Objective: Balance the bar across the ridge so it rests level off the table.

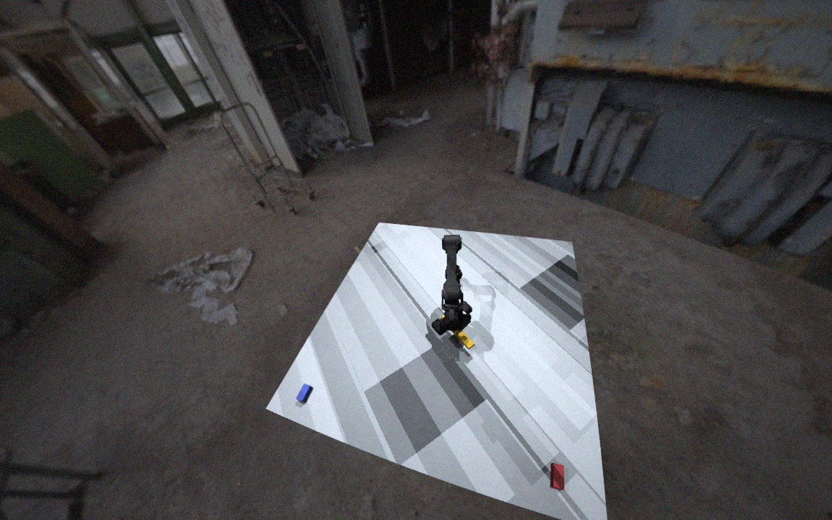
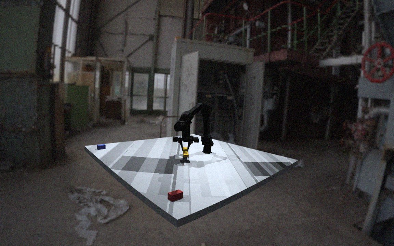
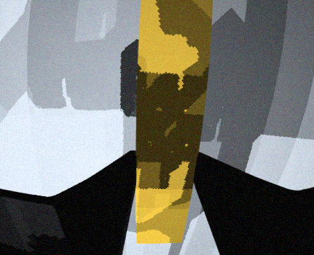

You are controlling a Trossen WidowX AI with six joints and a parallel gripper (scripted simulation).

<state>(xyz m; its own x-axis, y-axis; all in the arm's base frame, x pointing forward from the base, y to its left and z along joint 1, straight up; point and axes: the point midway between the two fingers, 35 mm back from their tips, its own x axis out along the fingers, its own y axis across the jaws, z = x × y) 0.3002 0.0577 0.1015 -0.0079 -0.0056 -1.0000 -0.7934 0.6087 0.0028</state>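
Right now my gripper tip is 20 mm short of the yellow bar and 20 mm to the right of it. From my gripper tip the other things lie so: blue block 440 mm ahead, 560 mm to the right, 50 mm below; red block 440 mm ahead, 440 mm to the left, 50 mm below.
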